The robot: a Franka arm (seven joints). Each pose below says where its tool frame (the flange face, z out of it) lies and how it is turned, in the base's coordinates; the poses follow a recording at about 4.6 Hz.
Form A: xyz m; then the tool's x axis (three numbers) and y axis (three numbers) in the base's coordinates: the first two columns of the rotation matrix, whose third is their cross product.
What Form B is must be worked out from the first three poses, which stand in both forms.
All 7 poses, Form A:
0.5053 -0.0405 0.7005 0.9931 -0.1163 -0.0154 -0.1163 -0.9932 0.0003
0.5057 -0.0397 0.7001 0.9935 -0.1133 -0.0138 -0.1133 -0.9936 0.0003
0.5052 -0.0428 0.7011 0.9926 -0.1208 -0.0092 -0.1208 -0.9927 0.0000
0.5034 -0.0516 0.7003 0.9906 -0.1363 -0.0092 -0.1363 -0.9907 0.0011
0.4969 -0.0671 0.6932 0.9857 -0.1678 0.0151 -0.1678 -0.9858 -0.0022
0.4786 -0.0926 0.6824 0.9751 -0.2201 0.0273 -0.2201 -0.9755 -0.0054
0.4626 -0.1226 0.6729 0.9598 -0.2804 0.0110 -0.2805 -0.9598 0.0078
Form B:
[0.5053 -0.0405 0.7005], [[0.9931 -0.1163 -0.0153], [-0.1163 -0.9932 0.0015], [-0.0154 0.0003 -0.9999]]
[0.5057 -0.0397 0.7001], [[0.9935 -0.1133 -0.0137], [-0.1133 -0.9936 0.0013], [-0.0138 0.0003 -1.0000]]
[0.5052 -0.0428 0.7011], [[0.9926 -0.1208 -0.0091], [-0.1208 -0.9927 0.0011], [-0.0092 0.0000 -0.9999]]
[0.5034 -0.0516 0.7003], [[0.9906 -0.1363 -0.0093], [-0.1363 -0.9907 0.0002], [-0.0092 0.0011 -1.0000]]
[0.4969 -0.0671 0.6932], [[0.9857 -0.1678 0.0153], [-0.1678 -0.9858 -0.0004], [0.0151 -0.0022 -0.9999]]
[0.4786 -0.0926 0.6824], [[0.9751 -0.2201 0.0278], [-0.2201 -0.9755 -0.0007], [0.0273 -0.0054 -0.9997]]
[0.4626 -0.1226 0.6729], [[0.9598 -0.2805 0.0084], [-0.2804 -0.9598 -0.0106], [0.0110 0.0078 -0.9999]]

